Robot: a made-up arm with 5 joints.
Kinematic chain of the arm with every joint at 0, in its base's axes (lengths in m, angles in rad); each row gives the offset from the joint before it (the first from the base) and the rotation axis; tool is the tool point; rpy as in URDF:
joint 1: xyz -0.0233 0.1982 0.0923 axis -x
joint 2: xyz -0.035 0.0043 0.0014 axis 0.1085 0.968 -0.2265
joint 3: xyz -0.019 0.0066 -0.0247 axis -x
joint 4: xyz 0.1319 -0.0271 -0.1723 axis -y
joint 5: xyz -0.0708 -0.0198 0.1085 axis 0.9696 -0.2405 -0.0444
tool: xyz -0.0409 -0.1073 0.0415 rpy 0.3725 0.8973 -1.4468
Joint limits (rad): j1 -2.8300..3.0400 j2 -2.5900..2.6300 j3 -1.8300..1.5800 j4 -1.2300..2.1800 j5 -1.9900..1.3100
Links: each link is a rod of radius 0.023 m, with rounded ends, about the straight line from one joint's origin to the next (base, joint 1, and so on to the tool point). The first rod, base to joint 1, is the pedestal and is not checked.
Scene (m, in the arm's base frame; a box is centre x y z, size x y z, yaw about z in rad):
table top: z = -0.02
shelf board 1: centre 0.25 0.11 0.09 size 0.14 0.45 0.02 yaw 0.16
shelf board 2: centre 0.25 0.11 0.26 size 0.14 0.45 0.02 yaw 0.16
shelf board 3: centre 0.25 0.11 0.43 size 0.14 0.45 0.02 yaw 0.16
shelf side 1: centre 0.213 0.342 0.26 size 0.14 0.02 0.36 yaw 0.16
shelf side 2: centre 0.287 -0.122 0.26 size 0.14 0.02 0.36 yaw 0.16
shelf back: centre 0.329 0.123 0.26 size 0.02 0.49 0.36 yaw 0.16
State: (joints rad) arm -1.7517 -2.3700 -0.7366 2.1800 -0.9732
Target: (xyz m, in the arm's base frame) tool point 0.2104 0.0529 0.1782
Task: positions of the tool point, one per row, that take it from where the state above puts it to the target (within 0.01 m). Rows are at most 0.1 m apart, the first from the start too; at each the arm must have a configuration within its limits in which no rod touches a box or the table.
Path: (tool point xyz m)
1: 0.1644 0.0238 0.3574
2: 0.1149 0.0166 0.3505
3: 0.1343 0.0178 0.2531
4: 0.1221 0.0387 0.1782
5: 0.1503 0.0537 0.1825
6: 0.1752 0.0615 0.1812
7: 0.1956 0.0610 0.1785
8: 0.2104 0.0529 0.1782

